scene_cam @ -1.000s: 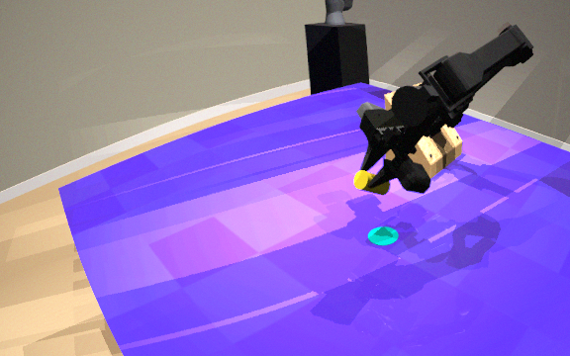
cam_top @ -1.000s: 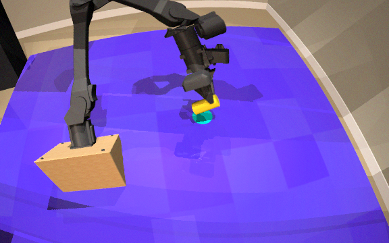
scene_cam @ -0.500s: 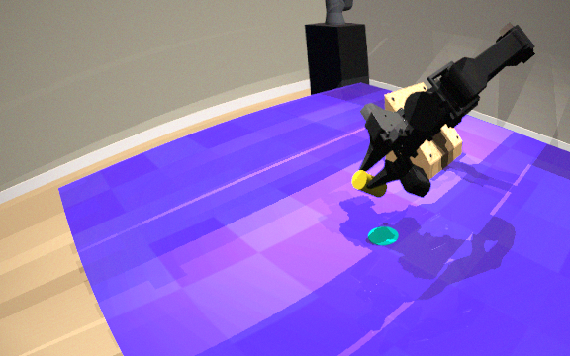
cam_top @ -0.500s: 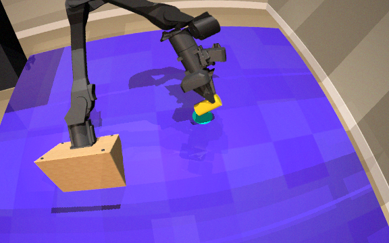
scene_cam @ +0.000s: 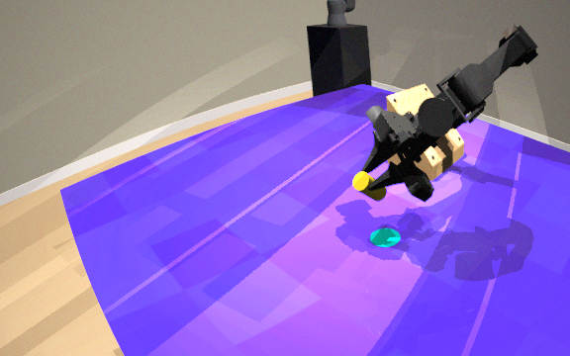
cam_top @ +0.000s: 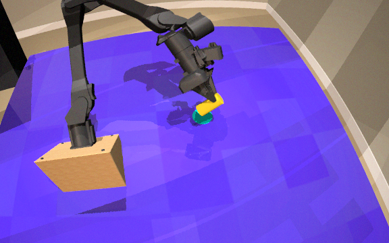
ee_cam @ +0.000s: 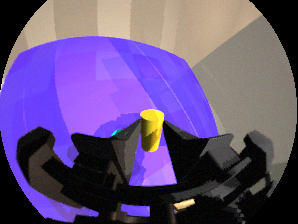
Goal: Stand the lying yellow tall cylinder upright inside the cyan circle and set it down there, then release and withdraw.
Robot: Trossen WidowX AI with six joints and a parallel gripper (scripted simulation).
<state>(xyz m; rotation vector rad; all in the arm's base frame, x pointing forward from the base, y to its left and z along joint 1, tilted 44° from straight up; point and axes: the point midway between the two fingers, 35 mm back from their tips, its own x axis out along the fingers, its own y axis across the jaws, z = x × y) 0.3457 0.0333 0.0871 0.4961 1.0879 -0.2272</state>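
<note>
Now: the cyan circle 11 cm below my gripper tip, 4 cm to the left of it and 2 cm behind it. The rest, counted from my gripper tip: yellow cylinder 2 cm below, 2 cm behind.
</note>
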